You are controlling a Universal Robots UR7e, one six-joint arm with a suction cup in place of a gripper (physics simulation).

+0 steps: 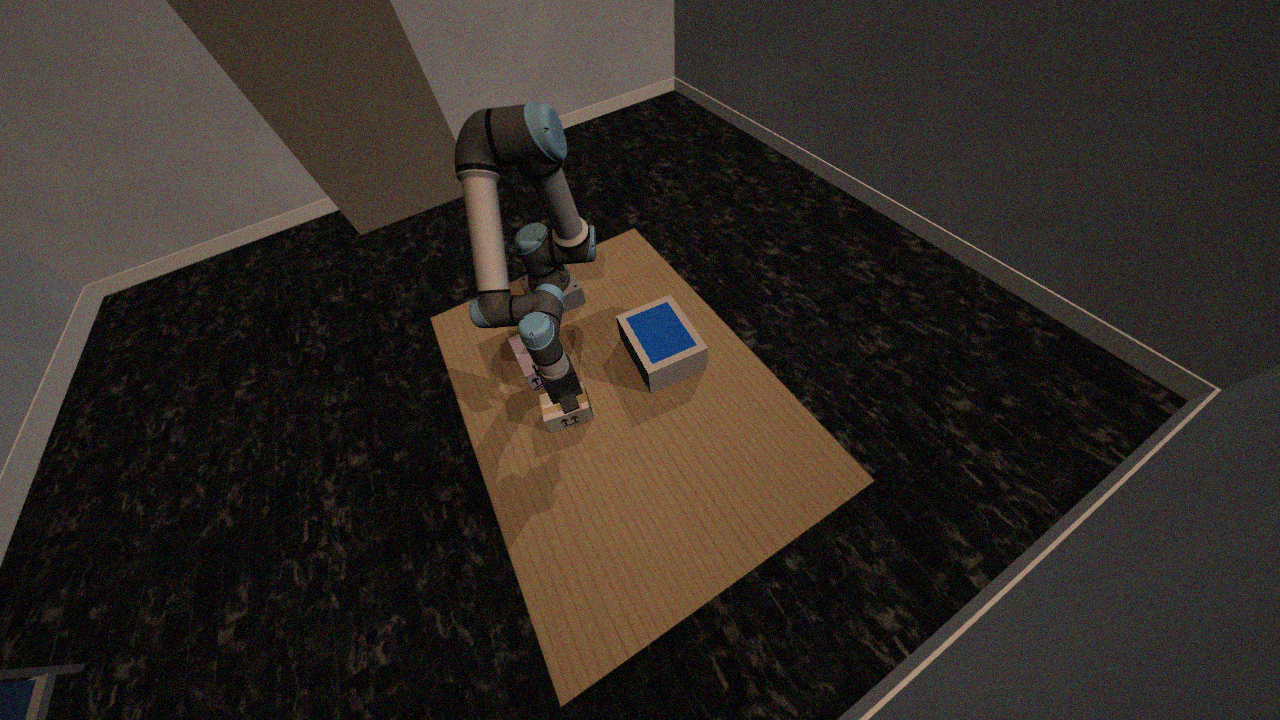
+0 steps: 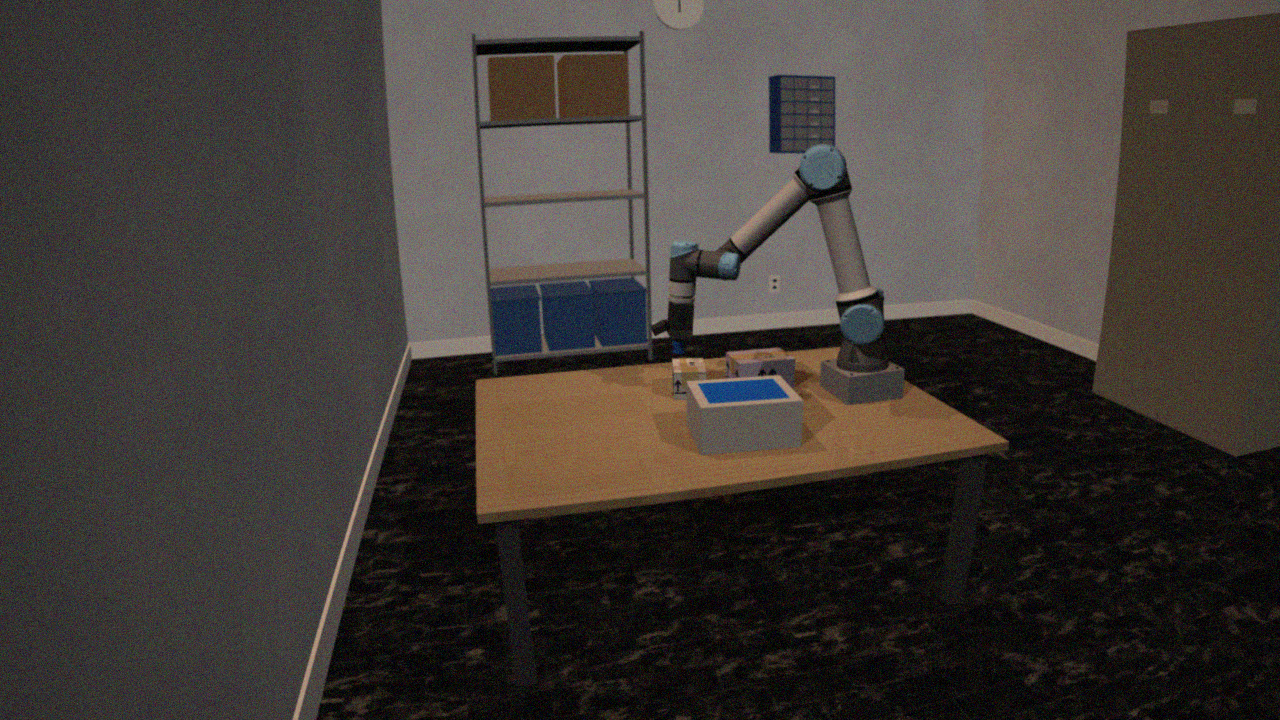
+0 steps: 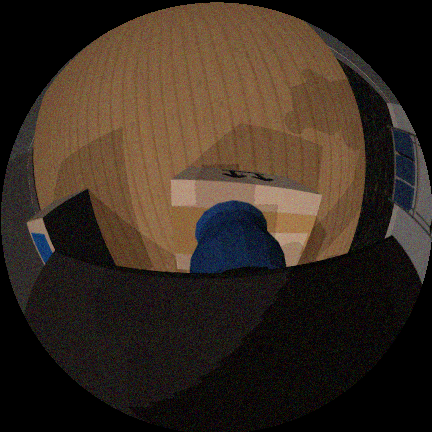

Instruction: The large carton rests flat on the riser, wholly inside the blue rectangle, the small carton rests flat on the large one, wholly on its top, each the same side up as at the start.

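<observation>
The small carton [image 1: 573, 417] [image 2: 687, 367] [image 3: 225, 194] lies flat on the wooden table [image 1: 670, 502] [image 2: 582, 439], its top with tape and arrow marks showing. My suction cup [image 1: 566, 405] [image 2: 677, 347] [image 3: 235, 238] hangs straight over it, close above its top, with suction off and nothing held. The large carton [image 1: 522, 360] [image 2: 760, 362] lies on the table behind it, toward the arm's base, partly hidden by the arm. The grey riser [image 1: 673, 369] [image 2: 745, 427] [image 3: 36, 225] with the blue rectangle [image 1: 660, 330] [image 2: 743, 390] stands beside them with nothing on it.
The arm's base [image 2: 860, 380] stands at the table's far end. A shelf rack [image 2: 480, 223] with blue and brown boxes stands by the back wall. A tall brown cabinet [image 2: 1190, 232] stands at the right.
</observation>
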